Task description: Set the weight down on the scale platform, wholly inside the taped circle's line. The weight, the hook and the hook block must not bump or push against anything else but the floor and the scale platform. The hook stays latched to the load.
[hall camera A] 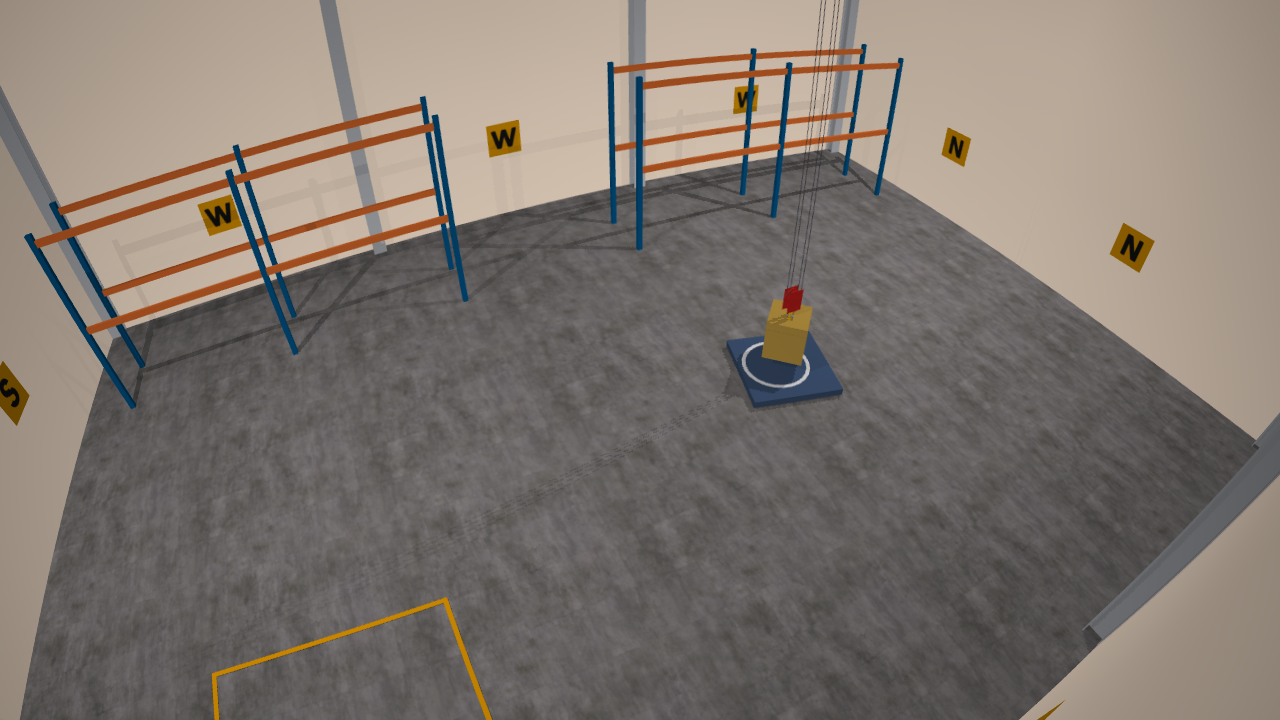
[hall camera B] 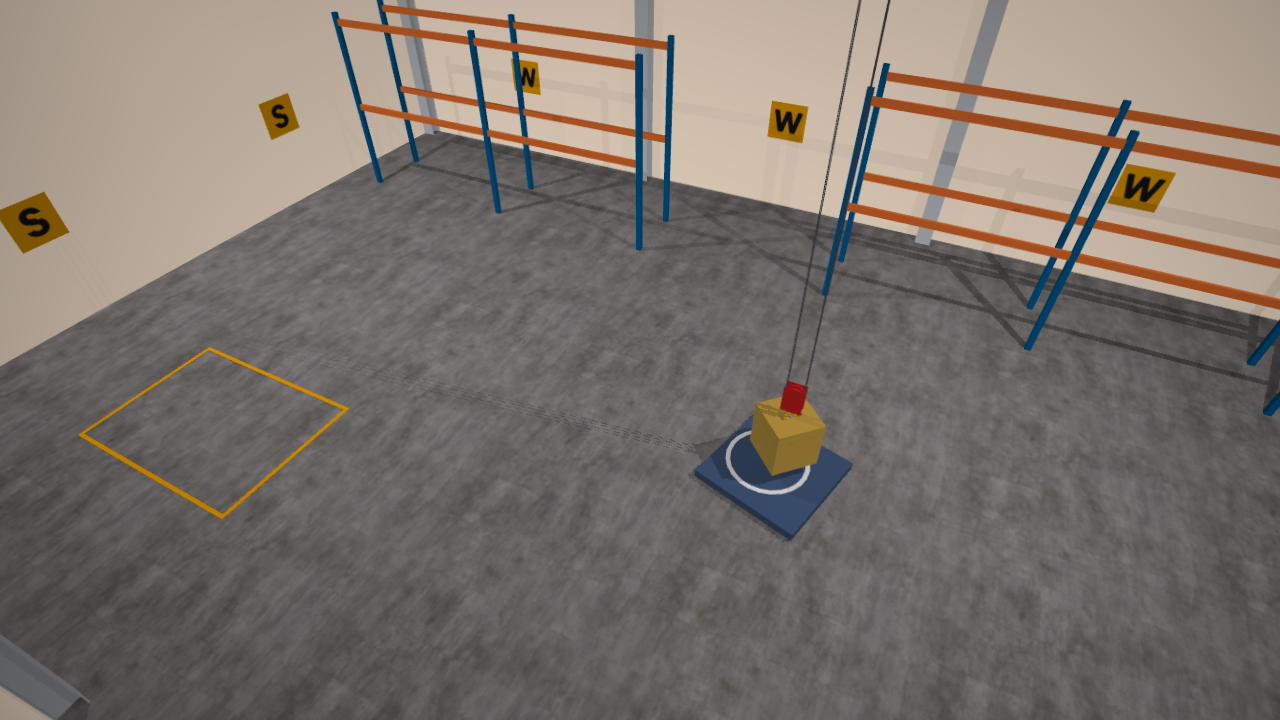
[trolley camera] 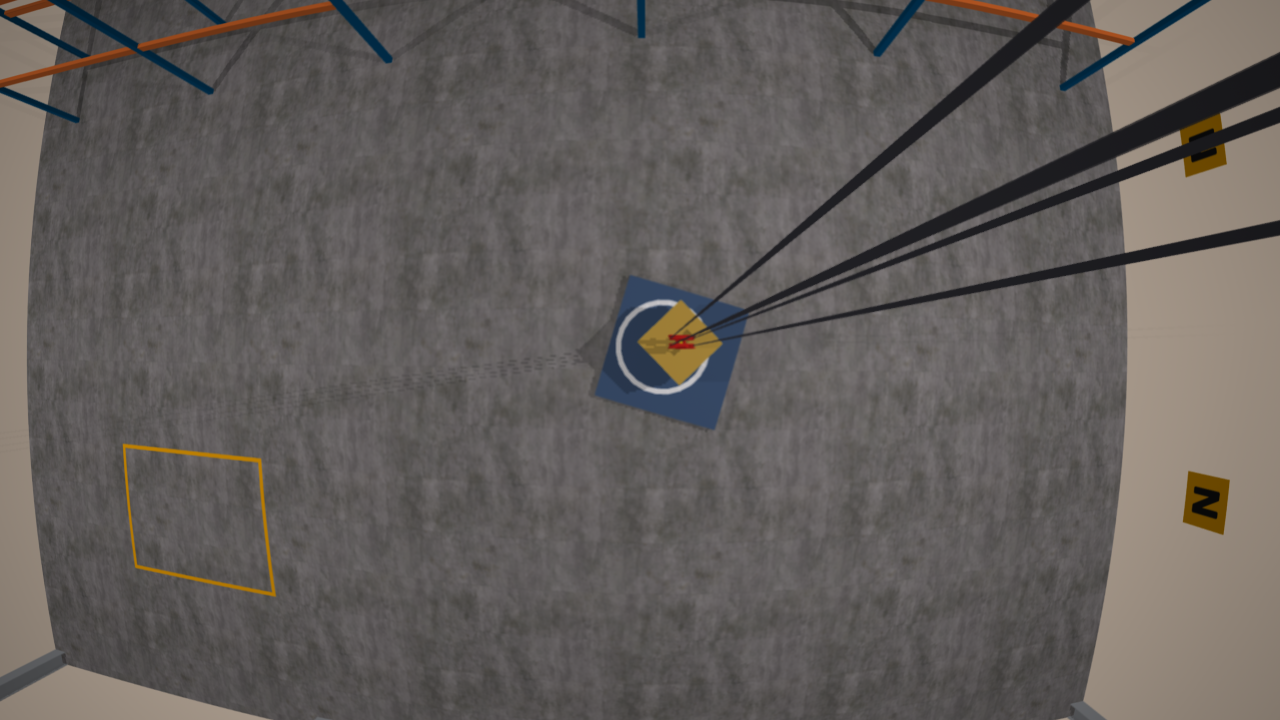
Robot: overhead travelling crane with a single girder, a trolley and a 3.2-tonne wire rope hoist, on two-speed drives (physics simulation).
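The yellow weight [hall camera A: 785, 338] [hall camera B: 787, 443] [trolley camera: 671, 358] is upright, low over the blue scale platform [hall camera A: 825, 382] [hall camera B: 827, 472] [trolley camera: 717, 395]. It seems to hang a little above it; the gap is hard to judge. The white taped circle [hall camera A: 776, 385] [hall camera B: 769, 491] [trolley camera: 662, 391] is partly hidden behind the weight. In the trolley camera view the weight is right of the circle's middle, its right corner past the line. My hook [hall camera A: 789, 315] [hall camera B: 788, 415] is latched to the weight's top, under the red hook block [hall camera A: 792, 299] [hall camera B: 793, 397] [trolley camera: 681, 342]. The weight's shadow falls at left.
Blue and orange racks [hall camera A: 639, 179] [hall camera B: 639, 179] stand along the W wall, well apart from the weight. A yellow outlined rectangle [hall camera A: 331, 636] [hall camera B: 150, 475] [trolley camera: 192, 453] is marked on the floor, on the S side of the platform. The ropes run up from the block.
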